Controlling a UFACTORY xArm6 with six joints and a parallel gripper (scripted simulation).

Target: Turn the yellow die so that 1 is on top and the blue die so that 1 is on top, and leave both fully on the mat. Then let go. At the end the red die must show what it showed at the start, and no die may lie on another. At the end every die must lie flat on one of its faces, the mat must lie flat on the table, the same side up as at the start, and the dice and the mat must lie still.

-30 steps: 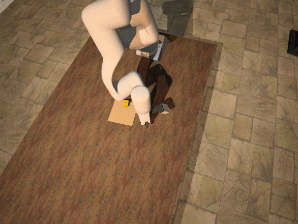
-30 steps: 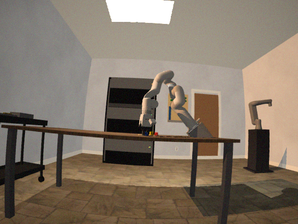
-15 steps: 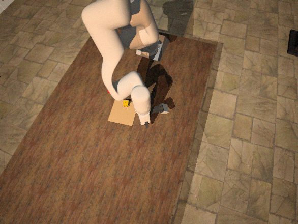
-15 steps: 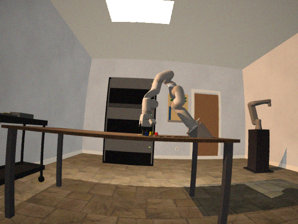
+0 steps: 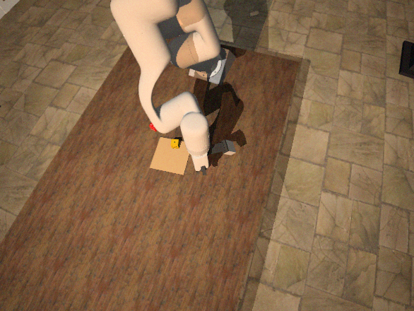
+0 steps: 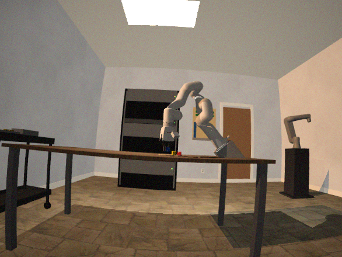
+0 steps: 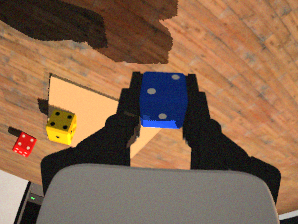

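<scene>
Right now my hand is 140 mm to the left of the tan mat and 50 mm above it. Round my hand: yellow die: 140 mm to the right, 40 mm behind, 30 mm below; red die: 260 mm to the right, 80 mm behind, 40 mm below; blue die: 10 mm below.
</scene>
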